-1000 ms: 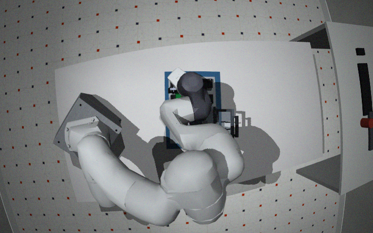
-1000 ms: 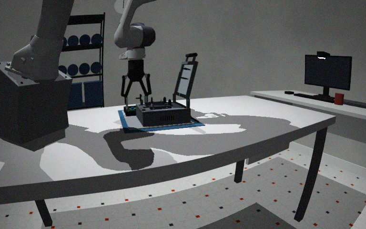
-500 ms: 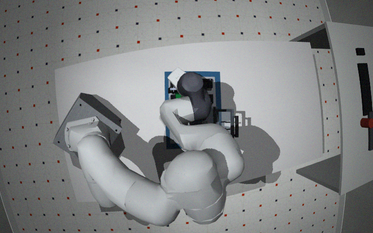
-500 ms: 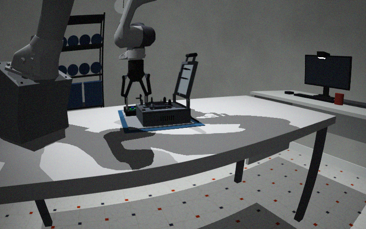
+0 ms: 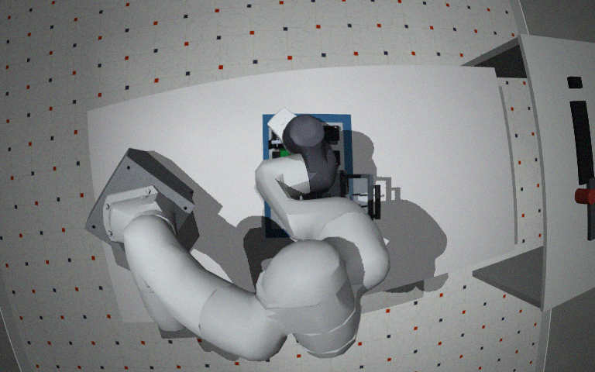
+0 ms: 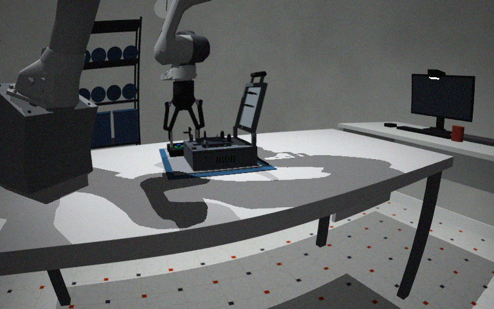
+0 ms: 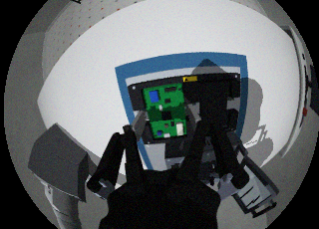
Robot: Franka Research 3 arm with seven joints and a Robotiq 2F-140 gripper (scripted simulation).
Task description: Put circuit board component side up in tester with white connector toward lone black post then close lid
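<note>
Now: the green circuit board 2 cm below my hand. Round my hand: see-through lid: 19 cm ahead, 17 cm to the right, 14 cm above.
</note>
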